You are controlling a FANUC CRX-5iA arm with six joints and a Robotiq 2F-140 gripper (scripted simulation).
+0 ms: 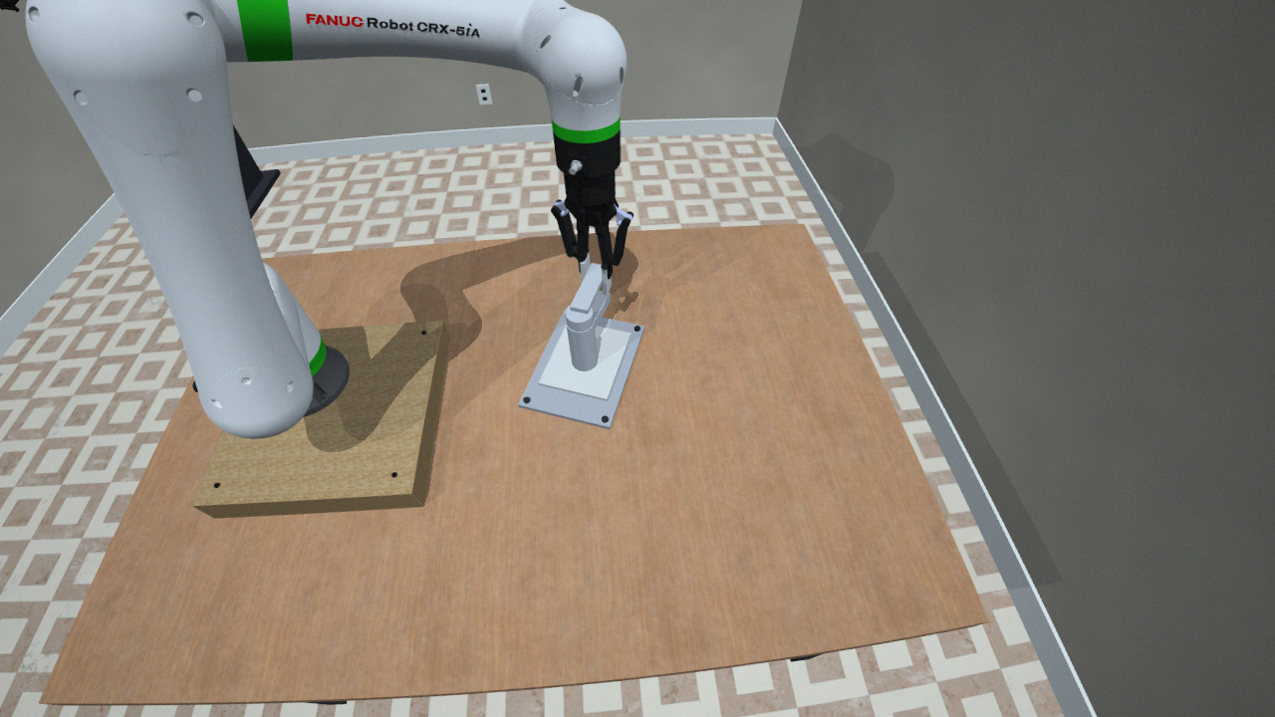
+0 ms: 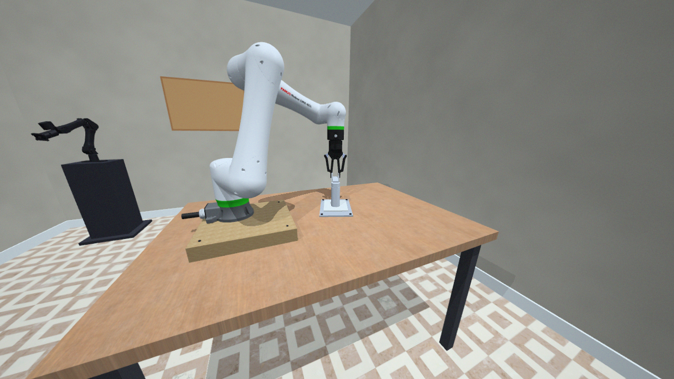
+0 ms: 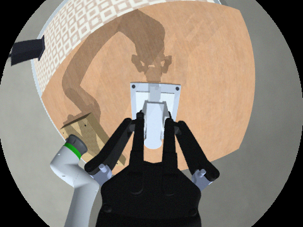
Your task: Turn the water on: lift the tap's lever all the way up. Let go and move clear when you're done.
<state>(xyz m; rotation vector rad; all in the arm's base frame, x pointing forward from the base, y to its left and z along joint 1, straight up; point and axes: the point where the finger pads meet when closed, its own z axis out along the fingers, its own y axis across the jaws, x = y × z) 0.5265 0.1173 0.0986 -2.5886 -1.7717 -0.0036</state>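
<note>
Right now my hand is 30 mm to the left of the lever and 10 mm past it. Also, from my hand: tap 60 mm to the right, 50 mm below, 20 mm behind.
</note>
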